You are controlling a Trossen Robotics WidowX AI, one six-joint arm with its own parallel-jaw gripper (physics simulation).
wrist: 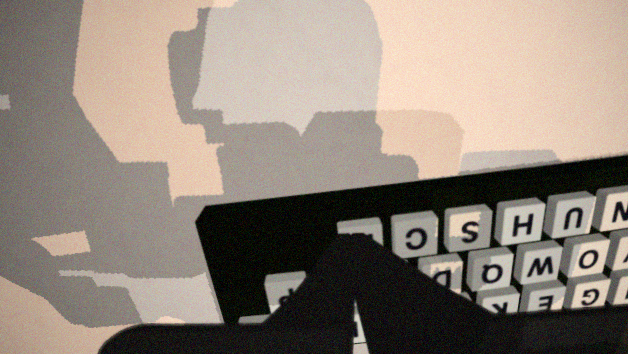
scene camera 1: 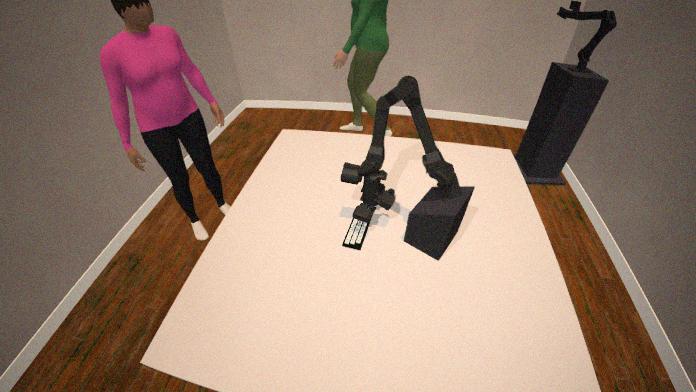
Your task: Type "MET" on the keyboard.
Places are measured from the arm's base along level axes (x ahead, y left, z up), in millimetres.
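Pixels of known places: gripper, fingertip midpoint: [wrist: 350, 246]; arm's base, link origin: [scene camera 1: 451, 193].
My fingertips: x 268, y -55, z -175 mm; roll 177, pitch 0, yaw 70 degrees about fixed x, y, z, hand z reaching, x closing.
Note:
For each thing: its top centre in the pictures, then the offset to it from my fingertips. Level surfaces: height alone.
- black keyboard, top centre: [wrist: 480, 275] [scene camera 1: 358, 224] 40 mm left, 33 mm ahead, 5 mm down
- M key, top centre: [wrist: 361, 245] 3 mm left, 4 mm ahead, 5 mm down
- C key, top centre: [wrist: 416, 238] 21 mm left, 9 mm ahead, 5 mm down
- E key, top centre: [wrist: 545, 304] 62 mm left, 58 mm ahead, 5 mm down
- pale mat, surface height: 22 mm down
The black keyboard [scene camera 1: 356, 234] [wrist: 260, 235] with white keys lies on the pale mat; its letters appear upside down in the wrist view. My gripper [scene camera 1: 361, 218] [wrist: 350, 246] is shut and empty, pointing down at the keyboard. Its fingertips overlap the M key [wrist: 358, 227], whose letter is mostly hidden; whether they touch it I cannot tell. The C key [wrist: 415, 236] is beside it, to the right. The E key [wrist: 545, 300] shows at the lower right. The T key does not show in the wrist view.
My arm's dark base block [scene camera 1: 435, 225] stands right of the keyboard on the pale mat [scene camera 1: 350, 320]. A person in pink [scene camera 1: 157, 80] stands at the left, and one in green [scene camera 1: 370, 30] at the back. A second arm stands on a dark pedestal [scene camera 1: 560, 120] at the back right.

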